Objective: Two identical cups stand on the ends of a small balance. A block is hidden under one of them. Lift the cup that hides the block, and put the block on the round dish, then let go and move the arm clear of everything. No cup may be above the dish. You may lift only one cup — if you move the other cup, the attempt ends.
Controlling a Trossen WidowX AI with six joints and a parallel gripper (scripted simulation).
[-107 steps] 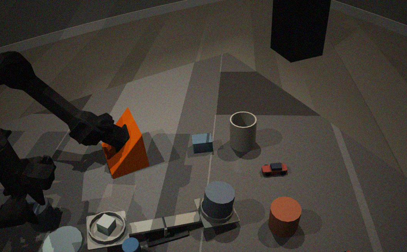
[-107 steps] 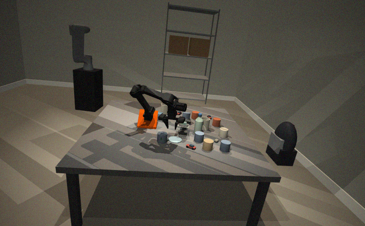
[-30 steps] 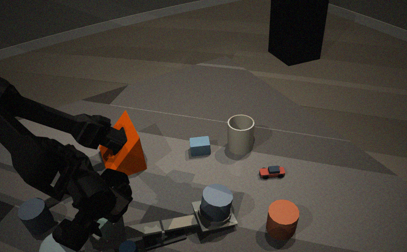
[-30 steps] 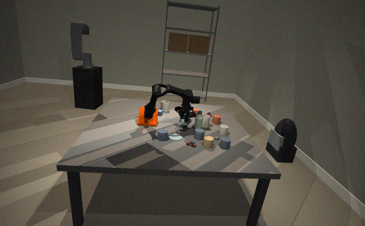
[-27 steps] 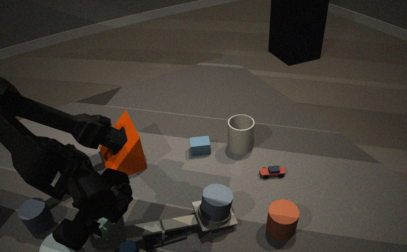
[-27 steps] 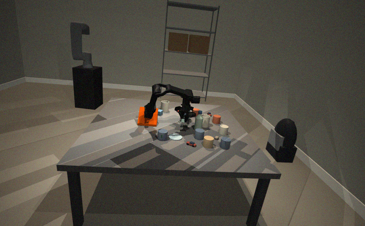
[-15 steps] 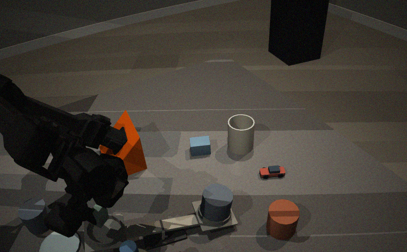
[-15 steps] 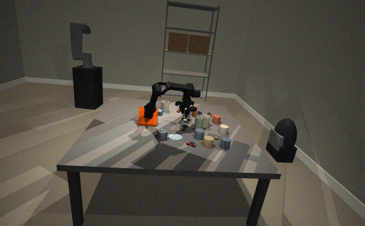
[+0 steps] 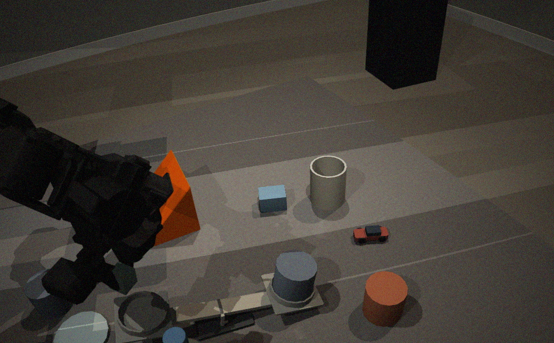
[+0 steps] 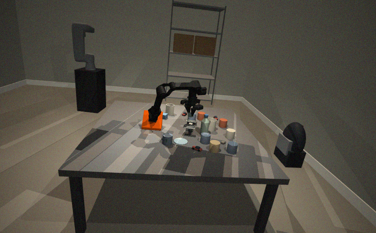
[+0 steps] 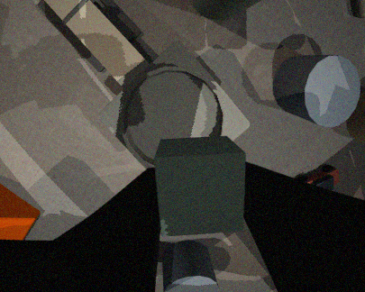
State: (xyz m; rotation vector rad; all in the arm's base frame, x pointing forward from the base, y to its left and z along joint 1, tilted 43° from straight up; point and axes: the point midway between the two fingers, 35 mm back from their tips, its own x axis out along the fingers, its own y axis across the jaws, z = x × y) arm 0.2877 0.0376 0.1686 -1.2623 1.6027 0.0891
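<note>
Now: gripper tip 5 cm past the pale round dish, 12 cm to the left of it and 16 cm above it. The rest, counted from my gripper tip: pale green block (right at my gripper tip); blue block (24 cm behind, 32 cm to the left, 15 cm below).
</note>
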